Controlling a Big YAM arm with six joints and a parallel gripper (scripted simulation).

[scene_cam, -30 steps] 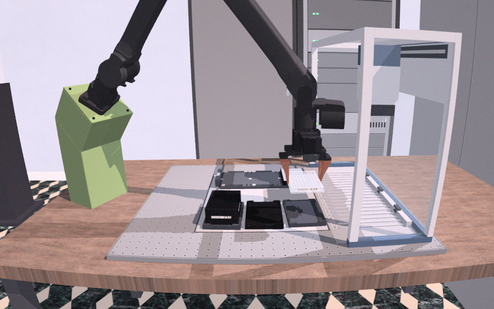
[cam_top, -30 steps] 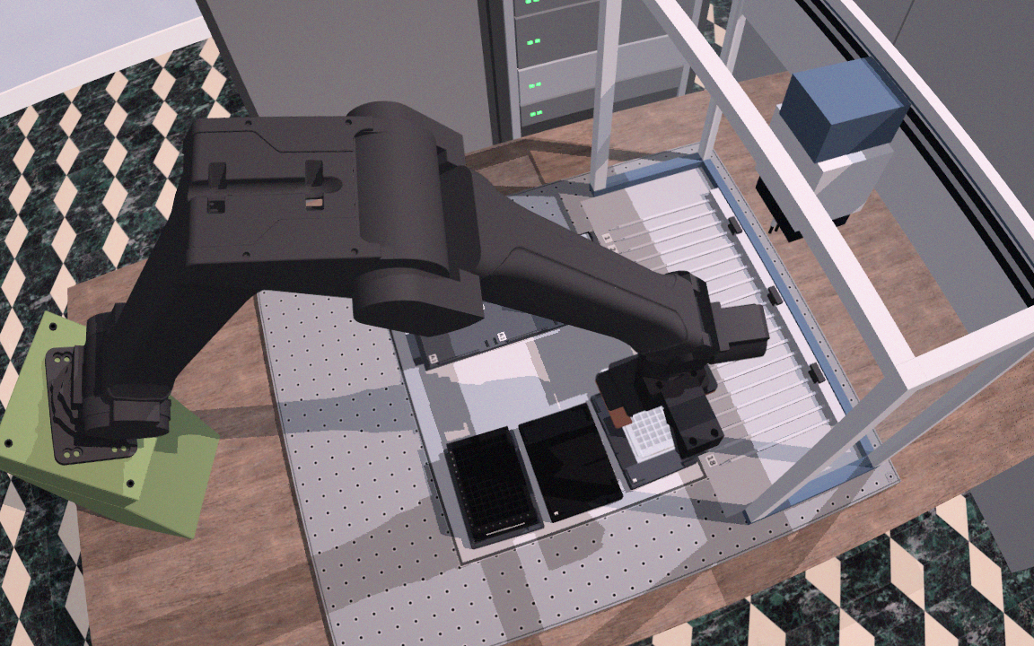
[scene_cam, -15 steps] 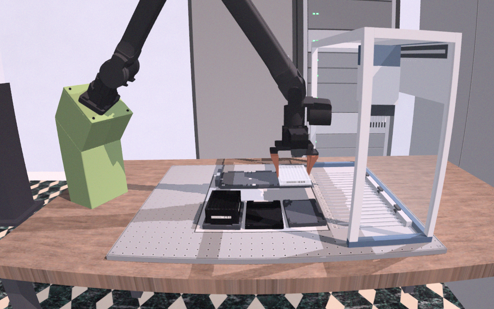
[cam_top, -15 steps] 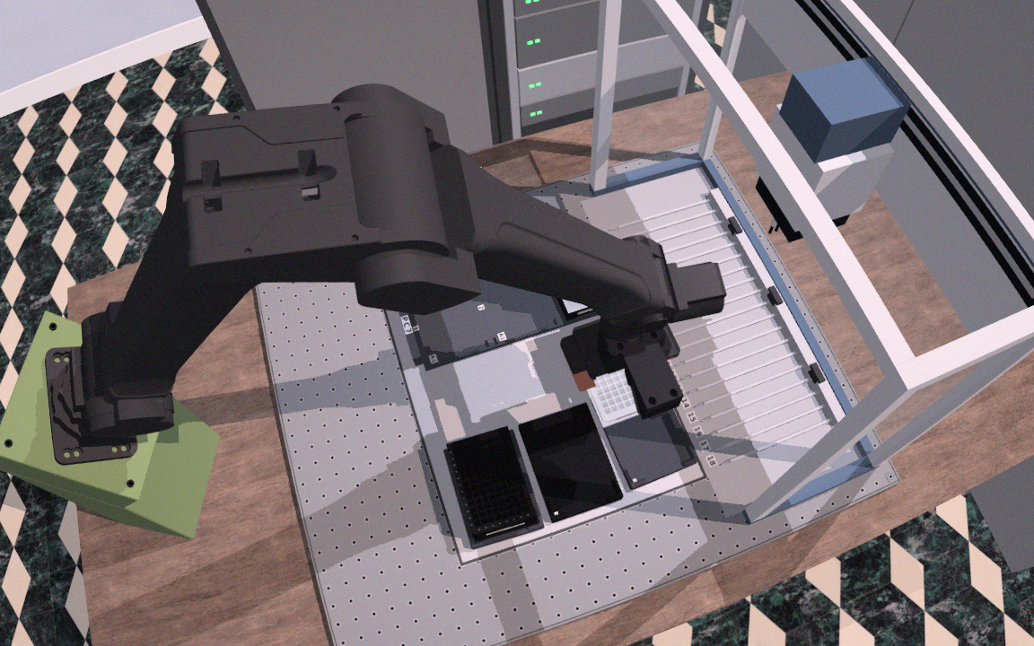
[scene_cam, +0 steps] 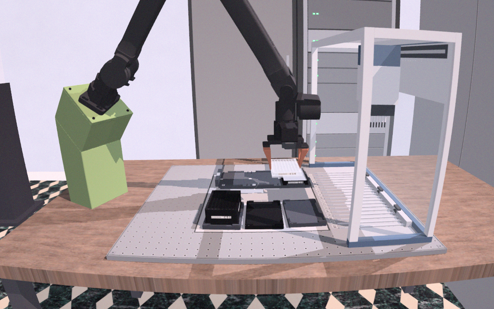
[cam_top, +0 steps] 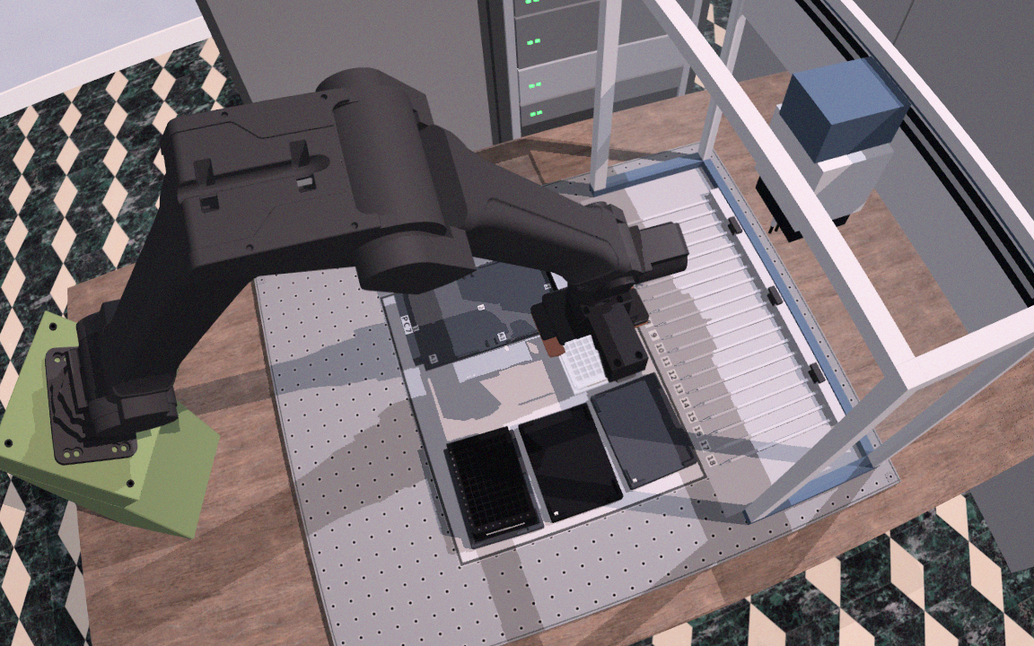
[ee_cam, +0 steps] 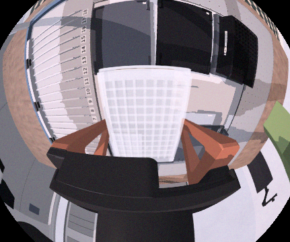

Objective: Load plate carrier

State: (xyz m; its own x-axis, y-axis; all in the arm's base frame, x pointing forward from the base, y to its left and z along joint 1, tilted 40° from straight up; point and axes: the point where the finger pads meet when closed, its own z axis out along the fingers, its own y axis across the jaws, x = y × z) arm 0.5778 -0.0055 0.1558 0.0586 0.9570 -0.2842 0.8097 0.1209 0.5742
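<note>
My gripper is now 14 cm to the right of the dark carrier PC7, 9 cm above it and 5 cm past it. Also, from my hand: nest S2: 11 cm to the right, 10 cm below, 8 cm behind; then white 96-well plate C15: right at my hand; then nest S3: 12 cm to the right, 10 cm below, 3 cm ahead.
</note>
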